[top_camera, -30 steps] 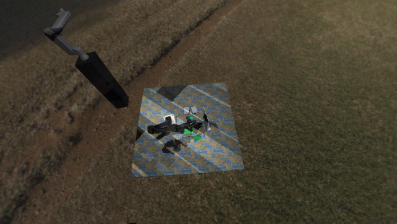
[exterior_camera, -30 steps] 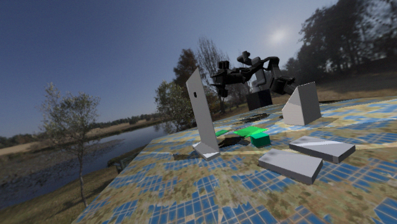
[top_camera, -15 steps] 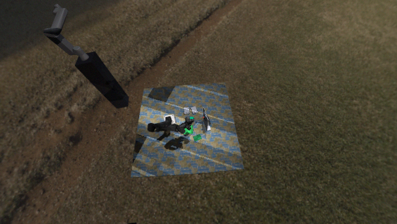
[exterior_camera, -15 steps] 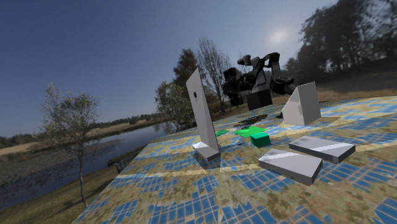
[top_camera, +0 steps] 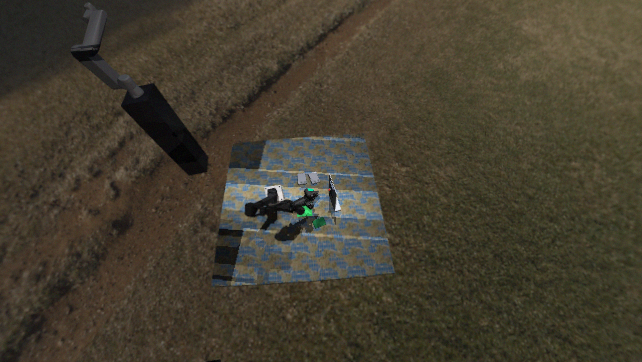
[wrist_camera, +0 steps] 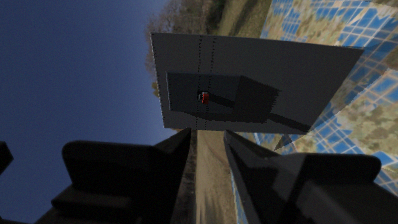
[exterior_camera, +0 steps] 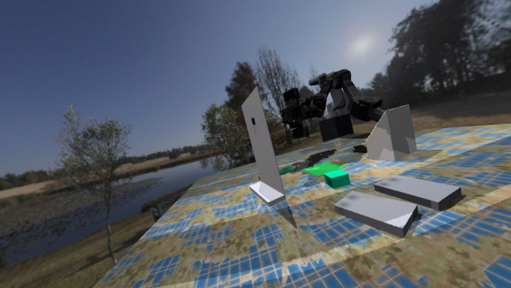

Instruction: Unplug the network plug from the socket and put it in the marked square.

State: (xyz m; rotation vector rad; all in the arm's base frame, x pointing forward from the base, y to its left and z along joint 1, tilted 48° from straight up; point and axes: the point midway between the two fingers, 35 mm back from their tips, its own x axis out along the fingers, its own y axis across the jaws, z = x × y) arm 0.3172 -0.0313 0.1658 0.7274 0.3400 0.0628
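Right now my gripper tip is 90 mm short of the network plug and 10 mm to the right of it. Round my gripper tip: grey upright panel (110 mm ahead, 90 mm below, 10 mm to the left); marked green square (230 mm below, 130 mm behind, 10 mm to the right).
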